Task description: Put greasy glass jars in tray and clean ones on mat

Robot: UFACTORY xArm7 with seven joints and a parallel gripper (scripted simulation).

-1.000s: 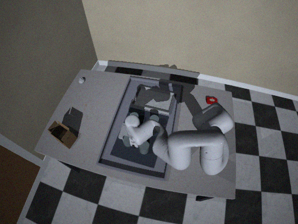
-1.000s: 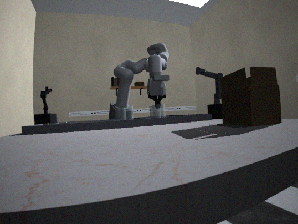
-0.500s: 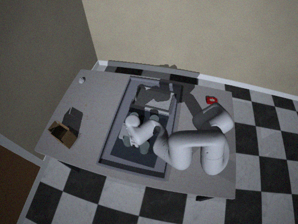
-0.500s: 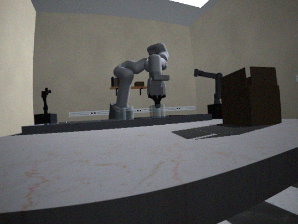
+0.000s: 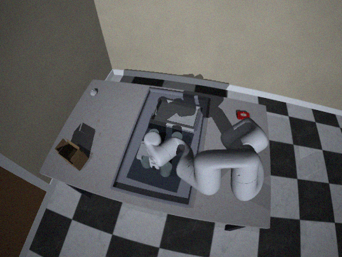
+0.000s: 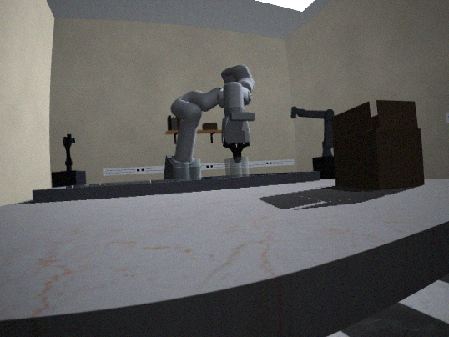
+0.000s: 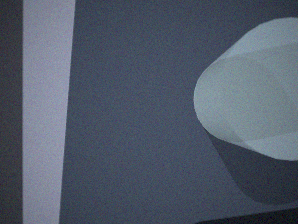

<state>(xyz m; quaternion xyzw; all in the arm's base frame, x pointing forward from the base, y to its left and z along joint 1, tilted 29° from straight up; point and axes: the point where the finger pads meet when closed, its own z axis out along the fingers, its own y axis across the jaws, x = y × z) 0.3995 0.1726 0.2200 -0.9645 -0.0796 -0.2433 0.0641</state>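
My gripper is now 10 cm to the left of the dark drying mat, 10 cm above it and 3 cm short of it. From my hand the other things lie so: light grey tray: 42 cm to the right, 9 cm below, 7 cm ahead; red object: 63 cm to the right, 37 cm behind, 8 cm below; cardboard box: 53 cm ahead, 18 cm to the left, 4 cm below.
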